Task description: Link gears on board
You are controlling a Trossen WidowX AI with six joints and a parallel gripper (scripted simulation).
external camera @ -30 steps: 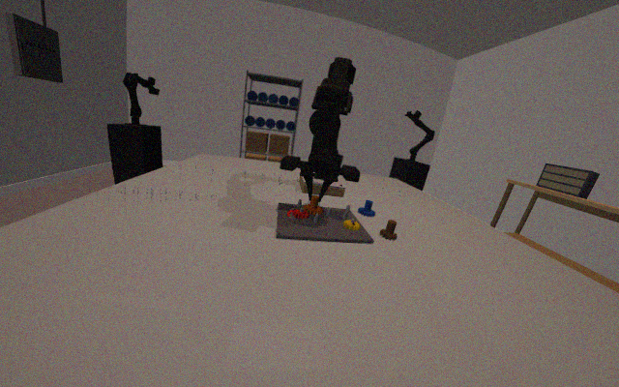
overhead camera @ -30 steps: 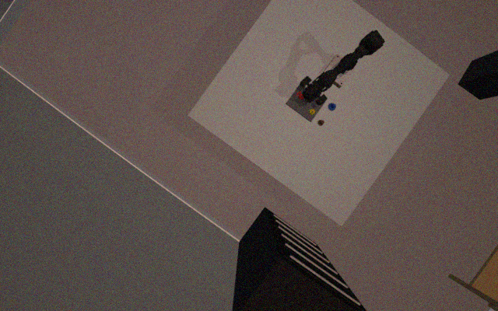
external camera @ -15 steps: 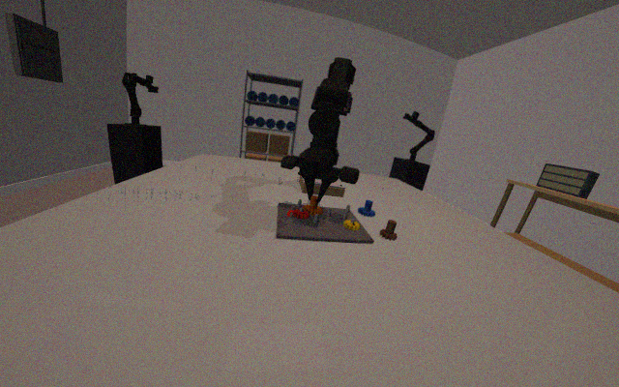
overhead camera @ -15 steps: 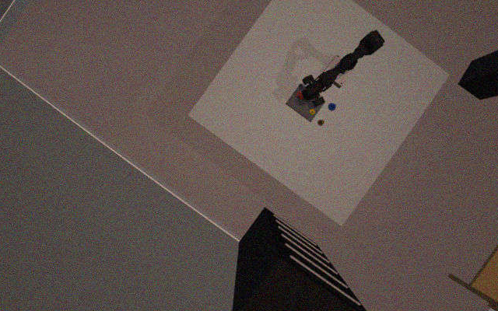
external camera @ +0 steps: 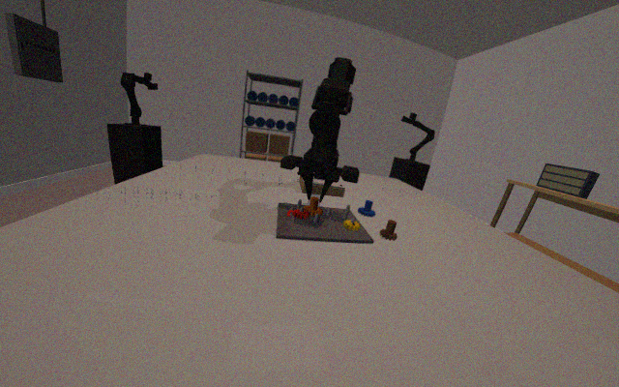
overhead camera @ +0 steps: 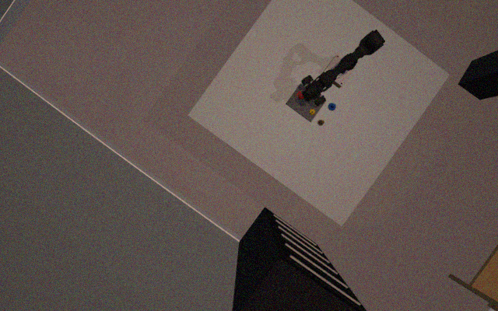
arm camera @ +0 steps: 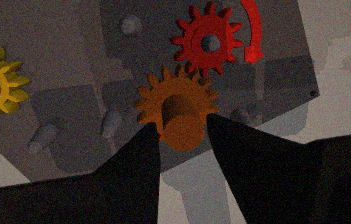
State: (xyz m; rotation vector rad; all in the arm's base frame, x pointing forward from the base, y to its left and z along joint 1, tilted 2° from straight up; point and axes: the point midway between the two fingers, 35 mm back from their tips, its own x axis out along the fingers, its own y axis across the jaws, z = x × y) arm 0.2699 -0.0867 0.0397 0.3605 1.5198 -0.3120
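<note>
The orange gear is 20 mm below my gripper tip. Round my gripper tip: blue gear: 180 mm to the left, 30 mm behind, 20 mm below; then red gear: 30 mm to the right, 20 mm below, 20 mm ahead; then yellow gear: 80 mm to the left, 70 mm ahead, 20 mm below.
</note>
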